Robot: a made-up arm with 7 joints.
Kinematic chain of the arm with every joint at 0, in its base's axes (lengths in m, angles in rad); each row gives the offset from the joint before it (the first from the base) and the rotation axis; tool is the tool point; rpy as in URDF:
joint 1: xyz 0 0 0.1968 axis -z
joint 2: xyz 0 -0.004 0.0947 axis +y
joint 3: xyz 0 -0.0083 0.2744 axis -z
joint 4: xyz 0 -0.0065 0.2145 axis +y
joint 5: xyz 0 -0.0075 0.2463 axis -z
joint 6: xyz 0 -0.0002 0.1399 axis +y
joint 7: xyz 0 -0.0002 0.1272 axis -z
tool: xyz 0 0 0 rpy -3.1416 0 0
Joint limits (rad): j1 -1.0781..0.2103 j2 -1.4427..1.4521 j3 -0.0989..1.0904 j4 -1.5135..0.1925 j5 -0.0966..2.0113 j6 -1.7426..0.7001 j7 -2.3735..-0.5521
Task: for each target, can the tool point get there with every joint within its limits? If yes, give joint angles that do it. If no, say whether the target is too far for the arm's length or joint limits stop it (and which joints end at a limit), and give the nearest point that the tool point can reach.
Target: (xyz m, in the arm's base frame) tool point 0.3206 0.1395 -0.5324
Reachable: no: joint limits stop it (at a limit: joint 1, joint 2, joint 3, joint 4, joint 5) | nearest point -0.1404 -0.4335 -0.0885 | short by 0.859 m
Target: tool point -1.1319 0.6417 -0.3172
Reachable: no: too far | nearest point -0.7859 0.3499 0.0373 | short by 0.575 m
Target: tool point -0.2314 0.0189 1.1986
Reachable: yes | joints -0.3081 -0.2741 0.7735 -0.1017 1.5983 -1.0948 -1.7189
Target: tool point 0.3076 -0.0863 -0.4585
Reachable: no: joint limits stop it (at a limit: joint 1, joint 2, joint 3, joint 4, joint 5) | nearest point -0.1422 -0.4377 -0.0954 | short by 0.677 m
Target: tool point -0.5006 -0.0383 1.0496
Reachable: yes | joints -0.3797 -0.3943 0.4957 -0.3148 0.8344 -1.1275 -1.1739
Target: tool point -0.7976 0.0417 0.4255
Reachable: yes | joints -0.3574 -0.9182 0.7017 -1.1811 1.2229 -0.4129 -1.0016
